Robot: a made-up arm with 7 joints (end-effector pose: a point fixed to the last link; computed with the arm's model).
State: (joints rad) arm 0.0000 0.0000 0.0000 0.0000 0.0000 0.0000 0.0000
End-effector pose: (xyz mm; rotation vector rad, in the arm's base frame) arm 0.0 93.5 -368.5 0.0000 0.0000 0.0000
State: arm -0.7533 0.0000 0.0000 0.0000 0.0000 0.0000 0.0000
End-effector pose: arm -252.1 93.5 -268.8 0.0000 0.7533 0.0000
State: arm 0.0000 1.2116 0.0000 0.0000 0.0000 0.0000 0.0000
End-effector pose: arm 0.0 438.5 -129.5 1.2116 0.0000 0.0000
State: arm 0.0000 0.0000 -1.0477 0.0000 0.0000 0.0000 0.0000
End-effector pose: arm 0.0 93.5 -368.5 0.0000 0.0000 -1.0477
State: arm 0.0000 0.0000 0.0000 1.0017 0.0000 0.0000 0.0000
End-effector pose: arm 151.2 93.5 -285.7 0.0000 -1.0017 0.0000
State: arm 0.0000 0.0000 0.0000 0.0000 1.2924 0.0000 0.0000
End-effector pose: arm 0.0 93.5 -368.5 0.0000 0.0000 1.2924
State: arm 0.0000 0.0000 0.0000 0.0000 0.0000 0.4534 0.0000
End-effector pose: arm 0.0 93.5 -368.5 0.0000 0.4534 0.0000
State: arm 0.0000 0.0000 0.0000 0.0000 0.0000 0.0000 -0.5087
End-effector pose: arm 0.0 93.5 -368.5 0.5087 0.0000 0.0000
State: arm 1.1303 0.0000 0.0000 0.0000 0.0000 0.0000 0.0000
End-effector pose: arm 333.3 93.5 -157.1 0.0000 -1.1303 0.0000
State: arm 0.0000 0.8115 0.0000 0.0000 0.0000 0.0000 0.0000
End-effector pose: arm 0.0 360.8 -253.7 0.8115 0.0000 0.0000
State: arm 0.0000 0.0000 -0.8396 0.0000 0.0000 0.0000 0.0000
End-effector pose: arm 0.0 93.5 -368.5 0.0000 0.0000 -0.8396
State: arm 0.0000 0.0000 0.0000 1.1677 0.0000 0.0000 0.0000
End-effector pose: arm 165.1 93.5 -259.4 0.0000 -1.1677 0.0000
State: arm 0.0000 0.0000 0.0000 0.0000 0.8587 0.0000 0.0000
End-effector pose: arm 0.0 93.5 -368.5 0.0000 0.0000 0.8587
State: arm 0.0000 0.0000 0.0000 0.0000 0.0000 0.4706 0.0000
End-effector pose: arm 0.0 93.5 -368.5 0.0000 0.4706 0.0000
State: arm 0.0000 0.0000 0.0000 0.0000 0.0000 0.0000 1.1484
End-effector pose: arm 0.0 93.5 -368.5 -1.1484 0.0000 0.0000
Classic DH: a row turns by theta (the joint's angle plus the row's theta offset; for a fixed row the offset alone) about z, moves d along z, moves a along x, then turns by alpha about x. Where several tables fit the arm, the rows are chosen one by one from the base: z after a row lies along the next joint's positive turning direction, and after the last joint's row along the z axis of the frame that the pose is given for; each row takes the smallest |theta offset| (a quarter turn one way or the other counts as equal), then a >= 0, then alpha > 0; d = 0 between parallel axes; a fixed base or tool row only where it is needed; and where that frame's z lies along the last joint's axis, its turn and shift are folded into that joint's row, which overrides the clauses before.
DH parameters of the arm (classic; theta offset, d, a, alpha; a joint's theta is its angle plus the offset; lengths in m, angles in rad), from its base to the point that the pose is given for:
base (fixed): 0 0 0 1.5708
joint 1: 1.5708 -0.0935 0 1.5708
joint 2: 1.5708 0 0 1.5708
joint 3: 1.5708 -0.189 0 1.5708
joint 4: 0 0 0 -1.5708
joint 5: 0 -0.1795 0 -1.5708
joint 6: -1.5708 0 0 1.5708
joint 7: 1.5708 0 0 1.5708
tool (fixed): -1.5708 0 0 0

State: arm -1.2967 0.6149 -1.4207 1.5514 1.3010 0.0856 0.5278
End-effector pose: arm -242.6 59.6 -96.1 -1.3569 0.9271 0.6750
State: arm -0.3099 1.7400 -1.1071 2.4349 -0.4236 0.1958 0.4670
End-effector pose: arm 21.0 162.8 -105.3 -0.4188 -0.1848 -2.1410
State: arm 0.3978 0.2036 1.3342 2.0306 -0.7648 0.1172 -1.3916
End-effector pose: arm 64.0 268.8 -55.0 -2.2335 0.5188 -1.5341
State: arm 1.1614 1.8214 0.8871 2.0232 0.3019 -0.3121 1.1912
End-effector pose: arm -95.8 169.5 152.7 -2.4368 1.1678 1.6010
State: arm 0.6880 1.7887 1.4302 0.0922 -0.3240 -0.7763 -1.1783
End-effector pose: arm -58.8 449.0 75.2 -1.6607 1.0337 -1.5630
